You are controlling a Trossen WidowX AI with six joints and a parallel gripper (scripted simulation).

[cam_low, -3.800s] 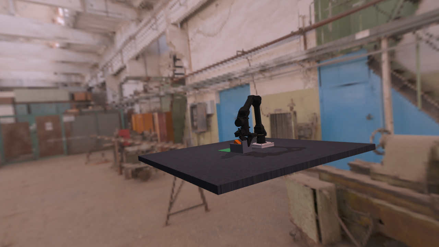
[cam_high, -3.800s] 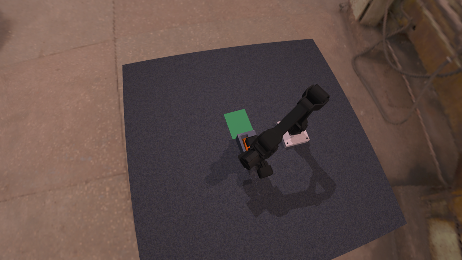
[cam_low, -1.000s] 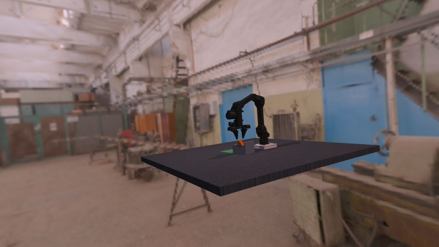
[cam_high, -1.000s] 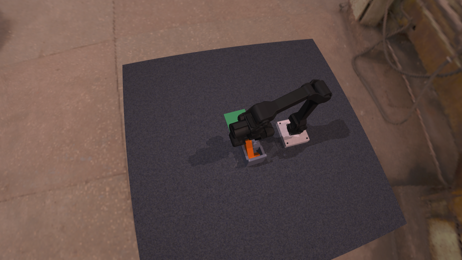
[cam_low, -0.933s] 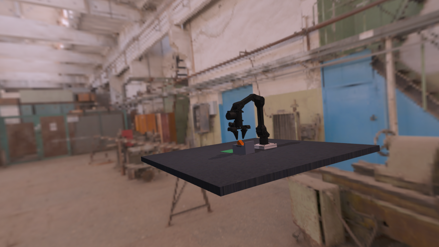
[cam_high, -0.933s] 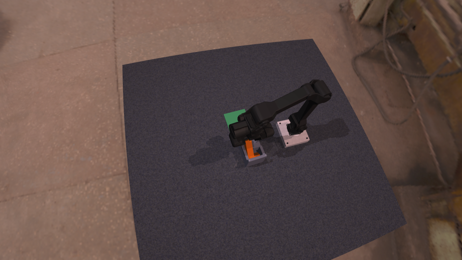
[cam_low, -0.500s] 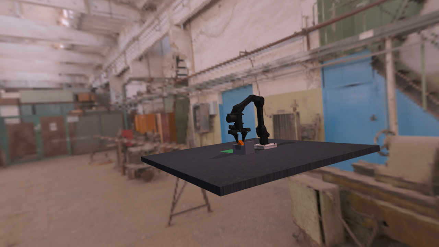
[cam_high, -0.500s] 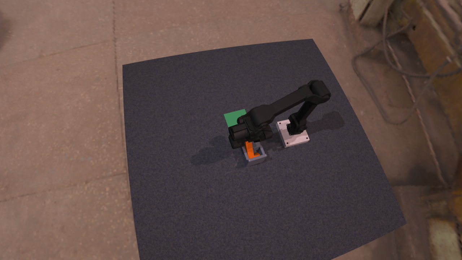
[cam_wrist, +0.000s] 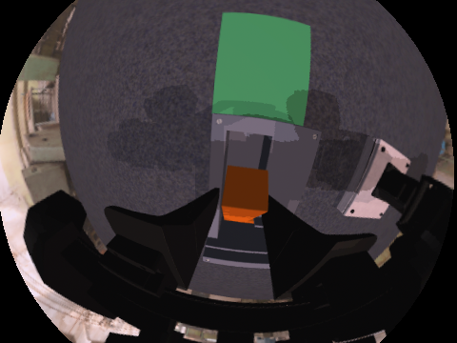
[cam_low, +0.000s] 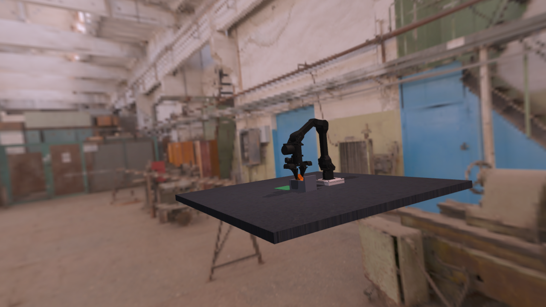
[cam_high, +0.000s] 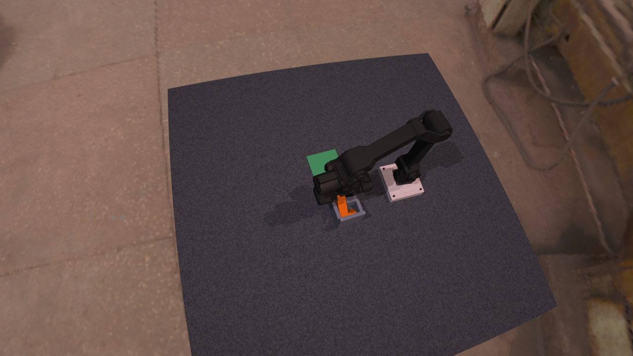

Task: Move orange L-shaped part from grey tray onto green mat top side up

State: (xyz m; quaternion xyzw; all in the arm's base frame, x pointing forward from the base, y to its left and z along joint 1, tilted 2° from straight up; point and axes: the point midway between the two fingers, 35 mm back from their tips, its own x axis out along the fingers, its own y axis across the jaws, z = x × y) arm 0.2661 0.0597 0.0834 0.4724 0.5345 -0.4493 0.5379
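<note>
Now: the green mat 140 mm to the right of my gripper tip, 80 mm below it and 10 mm ahead of it. Round my gripper tip: orange L-shaped part (30 mm to the left, 30 mm below, 20 mm behind).
</note>
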